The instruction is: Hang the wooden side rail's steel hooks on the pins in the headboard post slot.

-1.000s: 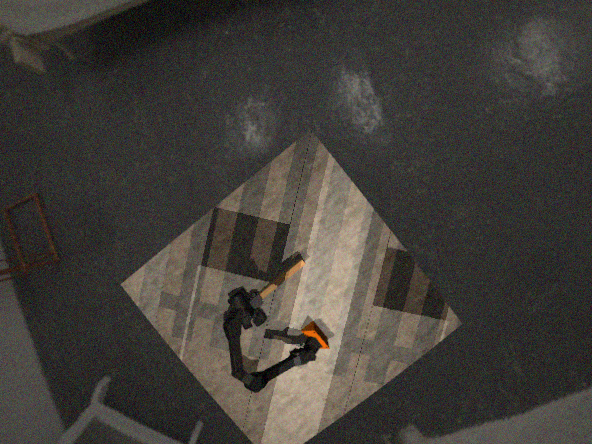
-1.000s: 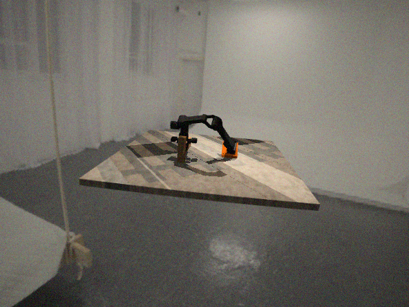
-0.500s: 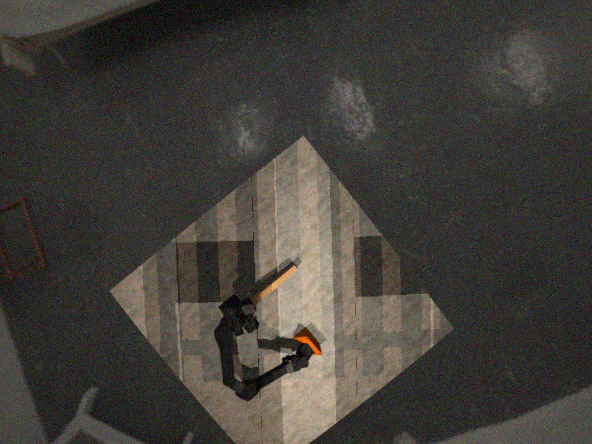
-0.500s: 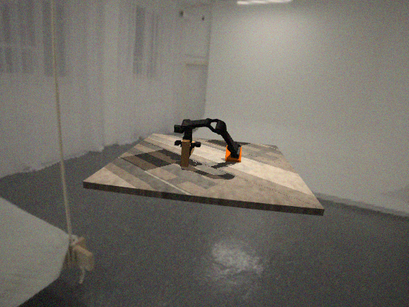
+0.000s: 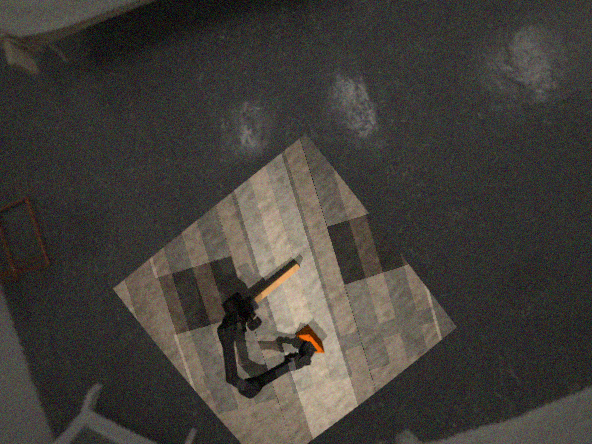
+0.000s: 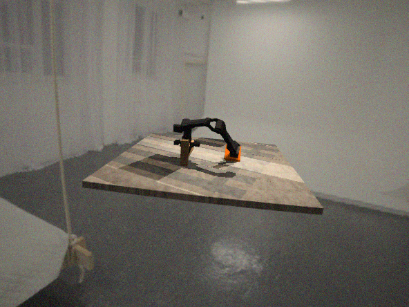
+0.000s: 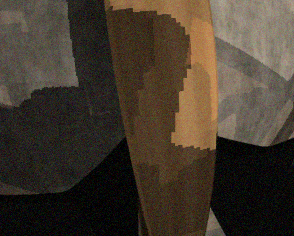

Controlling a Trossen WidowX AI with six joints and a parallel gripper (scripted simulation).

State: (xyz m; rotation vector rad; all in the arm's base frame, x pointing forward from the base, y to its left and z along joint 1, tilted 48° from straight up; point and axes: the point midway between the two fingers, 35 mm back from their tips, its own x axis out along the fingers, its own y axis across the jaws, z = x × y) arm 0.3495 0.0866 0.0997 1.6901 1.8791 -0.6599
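Now: the headboard post 10 cm to the left of my gripper tip, 5 cm above it and 1 cm behind it.
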